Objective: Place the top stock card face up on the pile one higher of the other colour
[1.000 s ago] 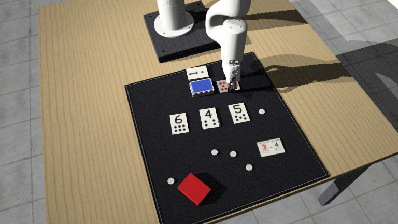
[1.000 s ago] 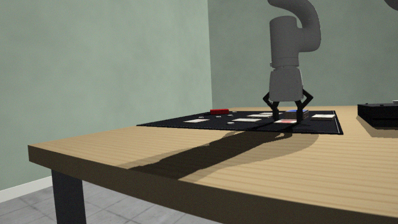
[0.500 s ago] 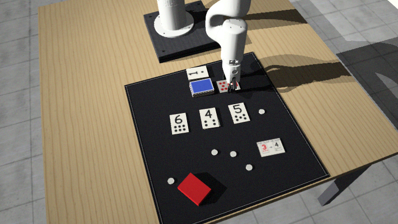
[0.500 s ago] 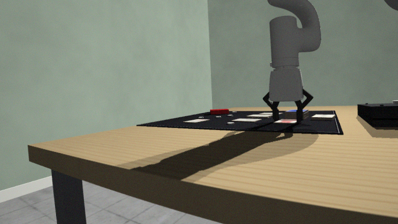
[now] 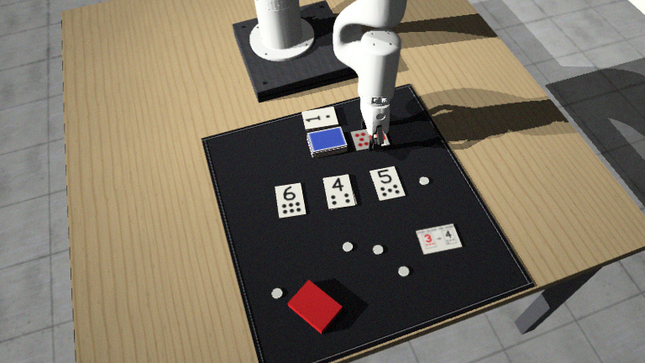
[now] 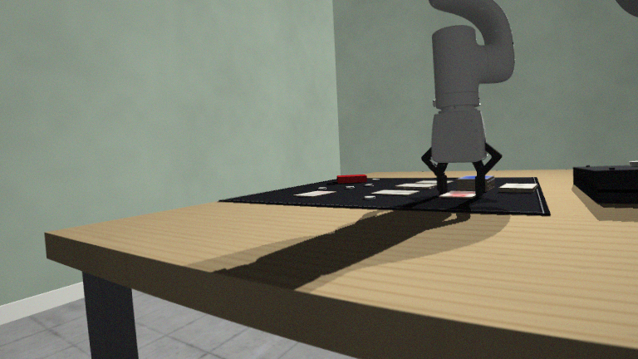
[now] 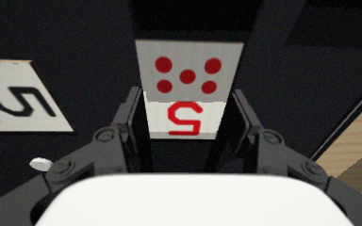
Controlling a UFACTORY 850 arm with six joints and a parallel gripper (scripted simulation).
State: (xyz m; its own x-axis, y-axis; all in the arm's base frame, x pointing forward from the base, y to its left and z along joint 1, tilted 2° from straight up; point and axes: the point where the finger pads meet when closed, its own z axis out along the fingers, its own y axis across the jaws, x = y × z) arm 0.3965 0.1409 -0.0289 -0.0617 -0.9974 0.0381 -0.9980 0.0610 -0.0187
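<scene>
The black card cloth lies 18 cm ahead of my hand, 11 cm to the right of it and 3 cm below it. Round my hand: red block (39 cm ahead, 26 cm to the right, 1 cm below); then rule card (32 cm ahead, 5 cm to the left, 1 cm below).
</scene>
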